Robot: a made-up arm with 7 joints. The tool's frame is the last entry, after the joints.
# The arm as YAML. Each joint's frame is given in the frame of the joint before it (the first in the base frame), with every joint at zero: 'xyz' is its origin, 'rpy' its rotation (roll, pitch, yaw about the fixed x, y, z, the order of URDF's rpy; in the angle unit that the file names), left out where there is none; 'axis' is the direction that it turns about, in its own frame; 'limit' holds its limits. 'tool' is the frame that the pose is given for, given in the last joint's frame.
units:
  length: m
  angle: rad
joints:
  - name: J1
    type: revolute
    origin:
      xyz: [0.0, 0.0, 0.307]
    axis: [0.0, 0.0, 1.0]
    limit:
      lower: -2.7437
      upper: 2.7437
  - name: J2
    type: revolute
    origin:
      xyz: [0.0, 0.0, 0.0]
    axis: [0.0, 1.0, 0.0]
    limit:
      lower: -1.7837
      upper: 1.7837
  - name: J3
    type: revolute
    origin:
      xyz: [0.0, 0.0, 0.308]
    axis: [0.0, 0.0, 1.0]
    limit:
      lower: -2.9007
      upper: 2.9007
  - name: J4
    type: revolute
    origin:
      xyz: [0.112, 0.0, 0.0]
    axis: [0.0, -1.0, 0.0]
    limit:
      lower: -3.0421
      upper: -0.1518
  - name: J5
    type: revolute
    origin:
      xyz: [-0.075, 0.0, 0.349]
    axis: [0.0, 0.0, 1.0]
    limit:
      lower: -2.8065
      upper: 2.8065
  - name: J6
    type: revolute
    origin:
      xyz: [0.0, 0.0, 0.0]
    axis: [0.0, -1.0, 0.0]
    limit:
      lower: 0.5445
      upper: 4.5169
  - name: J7
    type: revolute
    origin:
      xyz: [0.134, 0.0, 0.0]
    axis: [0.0, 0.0, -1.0]
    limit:
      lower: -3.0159
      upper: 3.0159
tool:
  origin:
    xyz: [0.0, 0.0, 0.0]
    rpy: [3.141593, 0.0, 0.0]
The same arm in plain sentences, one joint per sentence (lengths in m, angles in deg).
The arm has seven revolute joints in a row. What follows holds with every joint at zero, and every direction is one of the base frame's. Joint 1 is mounted 0.307 m along +z from the base frame's origin and rotates about +z, from -157.2 to 157.2 deg. Joint 2 is mounted at the same point as joint 1 and rotates about +y, from -102.2 to 102.2 deg. Joint 3 is mounted 0.308 m along +z from joint 2 and rotates about +z, from -166.2 to 166.2 deg. Joint 4 is mounted 0.112 m along +x from joint 3 and rotates about -y, from -174.3 to -8.7 deg. Joint 5 is mounted 0.075 m along -x and 0.349 m along +z from joint 4 and rotates about +z, from -160.8 to 160.8 deg. Joint 6 is mounted at the same point as joint 5 and rotates about -y, from 31.2 to 258.8 deg. Joint 7 is mounted 0.134 m along +x from joint 6 and rotates about -z, from -172.8 to 172.8 deg. The tool frame, which is the frame that the pose is given for, is mounted at the same point as joint 7; its axes are the base frame's turned by roll -180, pitch 0 and yaw 0 deg (as in URDF: about the fixed x, then y, then z).
